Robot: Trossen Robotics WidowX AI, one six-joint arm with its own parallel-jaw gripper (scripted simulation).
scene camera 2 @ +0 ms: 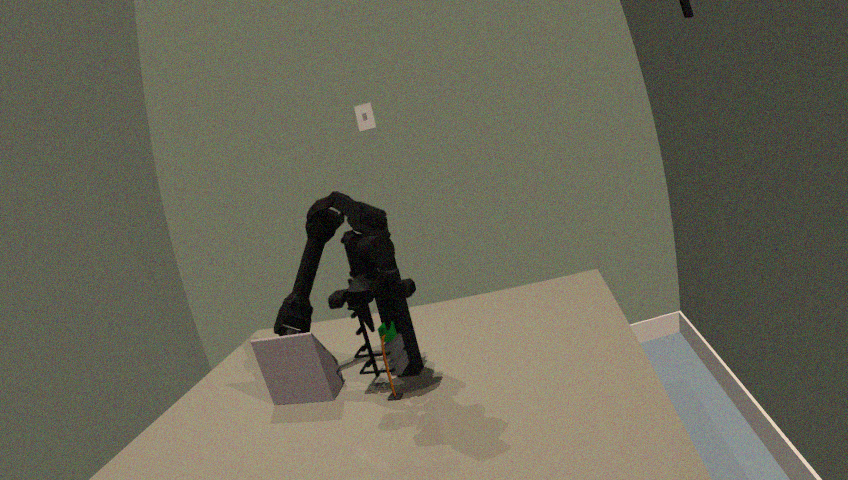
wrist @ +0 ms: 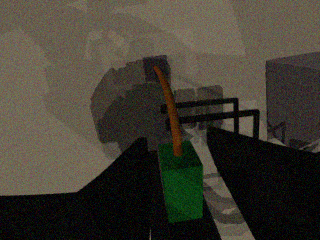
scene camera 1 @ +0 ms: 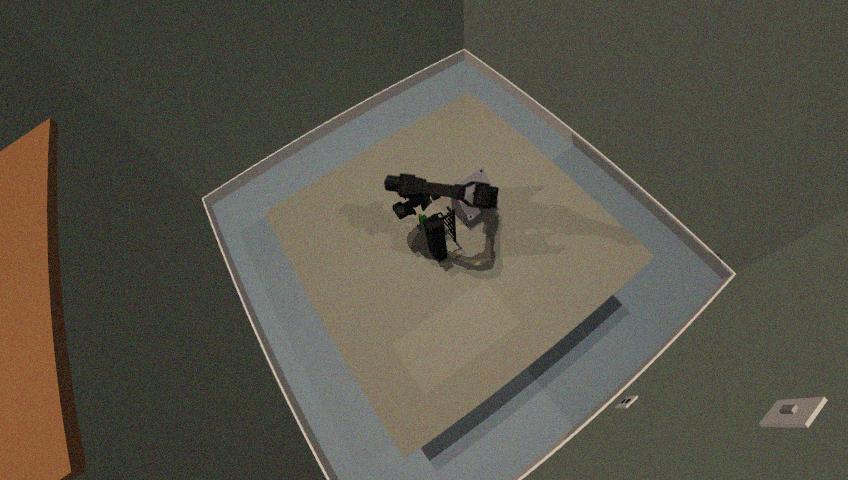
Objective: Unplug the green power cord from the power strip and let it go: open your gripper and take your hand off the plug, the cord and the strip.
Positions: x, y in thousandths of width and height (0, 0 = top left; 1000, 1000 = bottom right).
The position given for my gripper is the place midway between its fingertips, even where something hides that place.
I see my gripper (scene camera 2: 450, 689).
My gripper shows as well in the wrist view (wrist: 555, 585).
